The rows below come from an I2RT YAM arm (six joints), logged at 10 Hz.
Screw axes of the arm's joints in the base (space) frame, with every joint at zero. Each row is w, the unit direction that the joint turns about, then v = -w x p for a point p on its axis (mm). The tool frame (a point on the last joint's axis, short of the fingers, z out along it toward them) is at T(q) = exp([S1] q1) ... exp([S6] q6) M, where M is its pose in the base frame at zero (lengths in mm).
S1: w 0 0 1 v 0 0 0
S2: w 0 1 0 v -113.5 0 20
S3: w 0 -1 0 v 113.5 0 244
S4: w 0 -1 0 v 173.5 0 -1
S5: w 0 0 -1 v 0 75 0
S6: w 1 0 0 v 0 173.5 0
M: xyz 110.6 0 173.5 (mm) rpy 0 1.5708 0 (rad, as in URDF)
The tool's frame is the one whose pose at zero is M.
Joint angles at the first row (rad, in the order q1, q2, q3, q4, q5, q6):
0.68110 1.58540 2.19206 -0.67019 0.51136 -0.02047
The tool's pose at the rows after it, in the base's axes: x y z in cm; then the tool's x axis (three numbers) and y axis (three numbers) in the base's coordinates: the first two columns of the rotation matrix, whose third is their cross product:
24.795 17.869 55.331 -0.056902 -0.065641 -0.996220 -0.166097 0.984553 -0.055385
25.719 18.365 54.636 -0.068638 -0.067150 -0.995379 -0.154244 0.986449 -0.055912
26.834 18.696 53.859 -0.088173 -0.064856 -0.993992 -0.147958 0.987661 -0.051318
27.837 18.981 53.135 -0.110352 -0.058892 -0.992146 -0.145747 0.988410 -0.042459
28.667 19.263 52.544 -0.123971 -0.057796 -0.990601 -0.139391 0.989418 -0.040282
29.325 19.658 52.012 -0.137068 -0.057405 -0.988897 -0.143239 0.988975 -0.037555
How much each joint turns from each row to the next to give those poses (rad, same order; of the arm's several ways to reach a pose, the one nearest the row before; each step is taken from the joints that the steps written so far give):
0.00101 0.01558 -0.01365 0.01568 0.00606 0.00312
-0.00561 0.01924 -0.01144 0.01747 0.00658 0.00650
-0.01425 0.02306 -0.00563 0.00761 -0.00813 0.01438
-0.01272 0.02306 0.00003 -0.00039 -0.01157 0.01913
-0.00827 0.02013 0.00002 0.00524 -0.00244 0.00911
-0.00285 0.01947 0.00300 0.00206 -0.00749 0.00866

